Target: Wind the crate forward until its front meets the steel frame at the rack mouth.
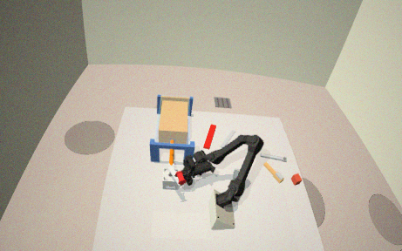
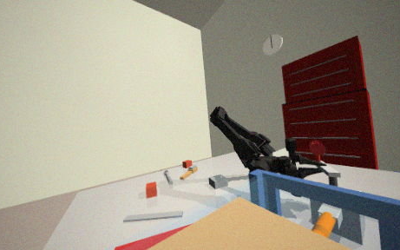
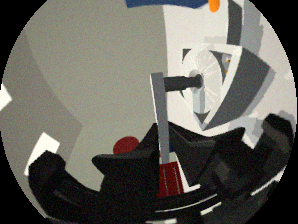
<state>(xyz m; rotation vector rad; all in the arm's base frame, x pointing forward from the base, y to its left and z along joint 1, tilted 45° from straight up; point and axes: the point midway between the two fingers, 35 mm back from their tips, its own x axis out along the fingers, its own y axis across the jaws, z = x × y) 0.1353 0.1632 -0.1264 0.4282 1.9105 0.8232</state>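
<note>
My gripper tip is now 4 cm below the red knob, 4 cm past it and 3 cm to the left of it. From my gripper tip the other things lie so: blue frame: 21 cm ahead, 3 cm to the left, 3 cm below; then grey winch: 11 cm below, 3 cm ahead, 1 cm to the left; then winch handle: 1 cm to the right, 1 cm behind, 1 cm above.
</note>
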